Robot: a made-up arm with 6 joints. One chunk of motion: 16 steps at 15 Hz.
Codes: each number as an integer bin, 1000 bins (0 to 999) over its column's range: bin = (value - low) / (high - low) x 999, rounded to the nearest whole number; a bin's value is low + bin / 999 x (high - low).
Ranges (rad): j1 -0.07..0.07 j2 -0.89..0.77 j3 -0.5..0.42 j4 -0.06..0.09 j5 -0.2..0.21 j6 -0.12..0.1
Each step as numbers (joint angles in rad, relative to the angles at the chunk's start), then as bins.
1 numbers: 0.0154 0.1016 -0.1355 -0.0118 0.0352 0.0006
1 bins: 609 597 396 321 573 548
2 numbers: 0.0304 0.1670 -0.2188 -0.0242 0.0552 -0.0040
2 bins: 716 636 305 238 622 527
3 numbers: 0.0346 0.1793 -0.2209 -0.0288 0.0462 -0.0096
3 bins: 746 644 303 208 600 501
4 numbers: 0.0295 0.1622 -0.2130 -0.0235 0.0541 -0.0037
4 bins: 710 633 312 243 619 528
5 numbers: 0.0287 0.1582 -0.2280 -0.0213 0.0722 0.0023
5 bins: 704 631 295 258 663 555
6 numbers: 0.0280 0.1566 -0.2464 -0.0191 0.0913 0.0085
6 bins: 699 630 275 272 710 584
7 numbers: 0.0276 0.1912 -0.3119 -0.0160 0.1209 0.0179
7 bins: 696 651 204 293 782 626
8 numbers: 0.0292 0.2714 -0.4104 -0.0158 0.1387 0.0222
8 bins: 708 699 97 294 825 646
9 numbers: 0.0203 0.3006 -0.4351 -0.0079 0.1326 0.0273
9 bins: 644 717 70 347 810 669
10 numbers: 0.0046 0.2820 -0.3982 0.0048 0.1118 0.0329
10 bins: 532 705 111 432 760 694
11 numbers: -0.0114 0.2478 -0.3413 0.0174 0.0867 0.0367
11 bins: 418 685 172 515 699 712
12 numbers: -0.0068 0.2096 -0.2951 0.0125 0.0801 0.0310
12 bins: 451 662 222 483 682 686
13 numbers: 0.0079 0.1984 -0.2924 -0.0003 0.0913 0.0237
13 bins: 556 655 225 398 710 653
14 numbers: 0.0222 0.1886 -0.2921 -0.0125 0.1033 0.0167
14 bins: 658 649 226 316 739 621
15 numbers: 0.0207 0.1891 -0.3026 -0.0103 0.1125 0.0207
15 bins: 647 649 214 331 761 639
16 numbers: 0.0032 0.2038 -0.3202 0.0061 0.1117 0.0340
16 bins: 522 658 195 440 759 699
